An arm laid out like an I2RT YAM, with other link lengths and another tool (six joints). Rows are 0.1 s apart.
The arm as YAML. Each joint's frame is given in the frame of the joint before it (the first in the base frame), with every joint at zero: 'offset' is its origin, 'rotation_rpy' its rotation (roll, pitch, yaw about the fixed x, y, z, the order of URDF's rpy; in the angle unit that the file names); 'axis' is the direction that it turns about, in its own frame. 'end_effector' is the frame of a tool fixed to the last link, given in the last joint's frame.
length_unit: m
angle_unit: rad
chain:
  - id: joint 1
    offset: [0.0, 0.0, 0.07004]
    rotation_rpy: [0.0, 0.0, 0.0]
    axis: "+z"
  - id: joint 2
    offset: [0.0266, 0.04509, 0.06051]
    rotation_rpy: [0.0, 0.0, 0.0]
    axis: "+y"
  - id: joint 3
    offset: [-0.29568, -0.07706, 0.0]
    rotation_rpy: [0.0, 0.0, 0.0]
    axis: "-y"
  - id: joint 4
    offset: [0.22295, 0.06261, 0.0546]
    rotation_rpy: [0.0, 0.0, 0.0]
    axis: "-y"
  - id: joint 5
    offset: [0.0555, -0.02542, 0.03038]
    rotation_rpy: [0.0, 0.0, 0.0]
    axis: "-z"
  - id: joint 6
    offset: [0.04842, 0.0, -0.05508]
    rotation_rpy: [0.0, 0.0, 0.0]
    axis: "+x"
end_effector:
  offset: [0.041, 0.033, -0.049]
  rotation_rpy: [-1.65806, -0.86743, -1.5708]
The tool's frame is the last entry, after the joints.
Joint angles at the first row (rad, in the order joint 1, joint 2, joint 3, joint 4, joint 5, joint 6):
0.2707 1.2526 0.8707 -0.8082 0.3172 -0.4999
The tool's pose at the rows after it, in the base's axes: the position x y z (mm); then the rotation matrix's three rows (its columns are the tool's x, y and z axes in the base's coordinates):
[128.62 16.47 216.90], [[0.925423 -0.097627 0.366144], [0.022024 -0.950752 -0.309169], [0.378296 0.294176 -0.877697]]
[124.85 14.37 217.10], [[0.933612 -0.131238 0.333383], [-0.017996 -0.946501 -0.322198], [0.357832 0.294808 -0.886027]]
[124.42 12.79 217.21], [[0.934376 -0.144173 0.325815], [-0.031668 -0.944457 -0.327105], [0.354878 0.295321 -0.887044]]
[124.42 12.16 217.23], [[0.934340 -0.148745 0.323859], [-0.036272 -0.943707 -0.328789], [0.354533 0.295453 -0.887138]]
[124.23 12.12 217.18], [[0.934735 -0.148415 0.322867], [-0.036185 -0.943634 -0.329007], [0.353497 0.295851 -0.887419]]
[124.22 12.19 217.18], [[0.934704 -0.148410 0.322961], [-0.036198 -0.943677 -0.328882], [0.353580 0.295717 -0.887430]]
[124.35 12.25 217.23], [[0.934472 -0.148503 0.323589], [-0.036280 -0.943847 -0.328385], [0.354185 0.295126 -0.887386]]
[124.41 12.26 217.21], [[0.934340 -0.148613 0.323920], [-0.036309 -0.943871 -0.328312], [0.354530 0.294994 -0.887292]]
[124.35 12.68 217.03], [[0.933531 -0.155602 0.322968], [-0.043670 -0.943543 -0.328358], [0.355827 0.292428 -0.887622]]
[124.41 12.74 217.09], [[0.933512 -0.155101 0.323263], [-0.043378 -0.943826 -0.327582], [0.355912 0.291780 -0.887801]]
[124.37 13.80 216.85], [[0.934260 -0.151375 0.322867], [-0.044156 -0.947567 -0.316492], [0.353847 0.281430 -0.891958]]
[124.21 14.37 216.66], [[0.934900 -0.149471 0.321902], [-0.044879 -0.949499 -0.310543], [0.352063 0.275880 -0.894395]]
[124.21 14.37 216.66], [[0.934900 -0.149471 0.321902], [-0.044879 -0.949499 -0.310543], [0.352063 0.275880 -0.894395]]
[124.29 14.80 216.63], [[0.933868 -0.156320 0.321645], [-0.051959 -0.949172 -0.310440], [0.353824 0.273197 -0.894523]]
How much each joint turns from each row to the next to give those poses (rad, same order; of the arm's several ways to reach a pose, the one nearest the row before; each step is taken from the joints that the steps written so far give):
-0.0172 0.0023 0.0000 -0.0518 -0.0004 0.0202
-0.0198 0.0019 -0.0007 -0.0260 0.0000 0.0248
-0.0126 0.0000 -0.0001 -0.0038 0.0000 0.0023
-0.0050 0.0000 0.0001 -0.0004 0.0000 0.0000
0.0000 0.0000 -0.0004 -0.0007 0.0000 0.0000
0.0004 0.0000 0.0000 -0.0001 0.0000 0.0004
0.0000 0.0000 0.0004 0.0004 -0.0004 0.0000
0.0000 0.0000 -0.0001 0.0004 0.0000 -0.0001
0.0000 0.0000 -0.0003 0.0000 0.0000 0.0077
0.0000 0.0000 0.0004 0.0000 -0.0007 -0.0004
0.0000 0.0000 0.0000 0.0008 -0.0119 0.0000
0.0000 0.0000 -0.0004 0.0000 -0.0064 0.0004
0.0000 0.0000 0.0000 0.0000 0.0000 0.0000
0.0000 0.0000 0.0004 0.0000 0.0000 0.0072

